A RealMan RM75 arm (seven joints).
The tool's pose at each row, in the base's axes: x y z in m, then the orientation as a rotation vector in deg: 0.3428 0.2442 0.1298 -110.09 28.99 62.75; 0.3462 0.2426 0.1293 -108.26 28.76 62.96; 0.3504 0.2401 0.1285 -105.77 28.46 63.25; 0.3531 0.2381 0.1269 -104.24 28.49 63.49; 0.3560 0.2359 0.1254 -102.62 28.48 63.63; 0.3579 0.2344 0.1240 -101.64 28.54 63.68; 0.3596 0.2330 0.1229 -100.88 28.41 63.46; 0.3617 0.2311 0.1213 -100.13 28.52 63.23; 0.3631 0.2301 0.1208 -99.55 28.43 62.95
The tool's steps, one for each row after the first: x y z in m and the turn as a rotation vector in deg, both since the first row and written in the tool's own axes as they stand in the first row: 0.0021 -0.0012 -0.0029 1.34 -1.07 -0.25; 0.0049 -0.0023 -0.0069 3.16 -2.54 -0.57; 0.0076 -0.0022 -0.0094 4.30 -3.39 -0.57; 0.0103 -0.0022 -0.0123 5.54 -4.26 -0.66; 0.0124 -0.0020 -0.0141 6.32 -4.74 -0.68; 0.0141 -0.0019 -0.0159 7.00 -5.04 -0.95; 0.0165 -0.0015 -0.0181 7.74 -5.24 -1.05; 0.0176 -0.0016 -0.0195 8.31 -5.41 -1.30
